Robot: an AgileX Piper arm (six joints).
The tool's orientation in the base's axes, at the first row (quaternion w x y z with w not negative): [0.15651, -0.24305, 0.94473, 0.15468]
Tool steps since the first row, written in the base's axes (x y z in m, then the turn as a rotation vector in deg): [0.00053, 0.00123, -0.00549, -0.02, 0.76, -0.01]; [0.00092, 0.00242, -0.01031, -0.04, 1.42, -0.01]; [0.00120, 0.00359, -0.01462, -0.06, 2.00, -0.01]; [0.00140, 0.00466, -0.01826, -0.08, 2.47, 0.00]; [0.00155, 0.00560, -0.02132, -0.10, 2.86, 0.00]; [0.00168, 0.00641, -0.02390, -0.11, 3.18, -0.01]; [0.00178, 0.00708, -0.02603, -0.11, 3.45, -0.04]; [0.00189, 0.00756, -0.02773, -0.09, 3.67, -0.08]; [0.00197, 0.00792, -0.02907, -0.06, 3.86, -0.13]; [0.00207, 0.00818, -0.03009, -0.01, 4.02, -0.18]
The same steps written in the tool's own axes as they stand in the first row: [0.00109, -0.00043, 0.00553, -0.29, 0.64, 0.28]; [0.00206, -0.00068, 0.01041, -0.55, 1.20, 0.52]; [0.00295, -0.00078, 0.01479, -0.77, 1.70, 0.73]; [0.00369, -0.00077, 0.01852, -0.95, 2.10, 0.89]; [0.00432, -0.00073, 0.02166, -1.09, 2.44, 1.03]; [0.00483, -0.00067, 0.02432, -1.21, 2.71, 1.16]; [0.00526, -0.00063, 0.02651, -1.31, 2.92, 1.28]; [0.00561, -0.00065, 0.02825, -1.40, 3.09, 1.40]; [0.00589, -0.00068, 0.02961, -1.49, 3.22, 1.53]; [0.00608, -0.00073, 0.03065, -1.58, 3.32, 1.64]
